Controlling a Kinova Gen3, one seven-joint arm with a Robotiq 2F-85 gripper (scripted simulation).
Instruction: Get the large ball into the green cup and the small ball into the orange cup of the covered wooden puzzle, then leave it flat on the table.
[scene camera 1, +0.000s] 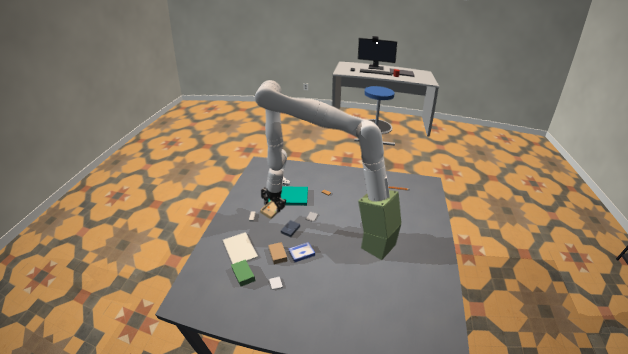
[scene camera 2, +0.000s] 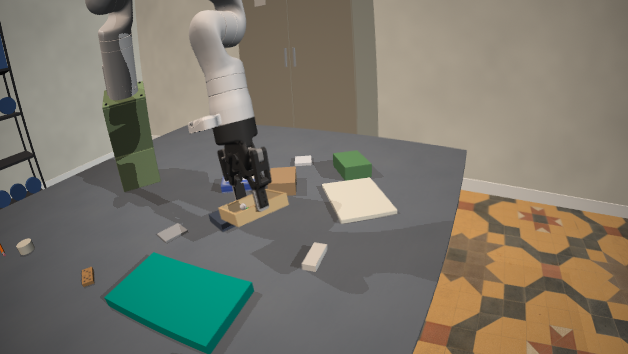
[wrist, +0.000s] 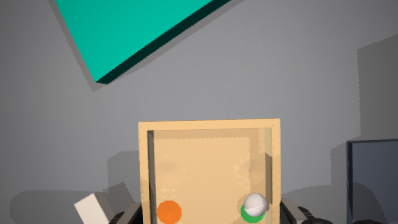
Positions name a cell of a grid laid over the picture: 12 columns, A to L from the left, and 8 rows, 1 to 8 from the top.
In view: the gripper (scene camera 2: E5), a covered wooden puzzle (scene camera 2: E5), a green block (scene camera 2: G4) and a cream slab (scene camera 2: G5).
The covered wooden puzzle also shows in the wrist view (wrist: G6). The wrist view misses the green block: it is out of frame. The wrist view does not show the cream slab: it is out of frame.
